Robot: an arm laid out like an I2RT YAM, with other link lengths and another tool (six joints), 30 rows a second.
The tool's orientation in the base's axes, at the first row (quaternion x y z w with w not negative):
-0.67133 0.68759 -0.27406 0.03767
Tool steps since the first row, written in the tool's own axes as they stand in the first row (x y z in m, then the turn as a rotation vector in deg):
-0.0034 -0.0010 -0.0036 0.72 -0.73 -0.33
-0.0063 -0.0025 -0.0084 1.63 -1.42 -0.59
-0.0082 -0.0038 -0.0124 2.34 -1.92 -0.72
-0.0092 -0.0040 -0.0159 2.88 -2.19 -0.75
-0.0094 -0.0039 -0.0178 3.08 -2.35 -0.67
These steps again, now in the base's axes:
-0.0003 0.0044 0.0024 0.45 -0.53 0.82
-0.0007 0.0088 0.0062 0.88 -1.27 1.62
-0.0010 0.0120 0.0095 1.21 -1.87 2.17
-0.0022 0.0141 0.0123 1.39 -2.36 2.48
-0.0031 0.0149 0.0138 1.54 -2.57 2.55

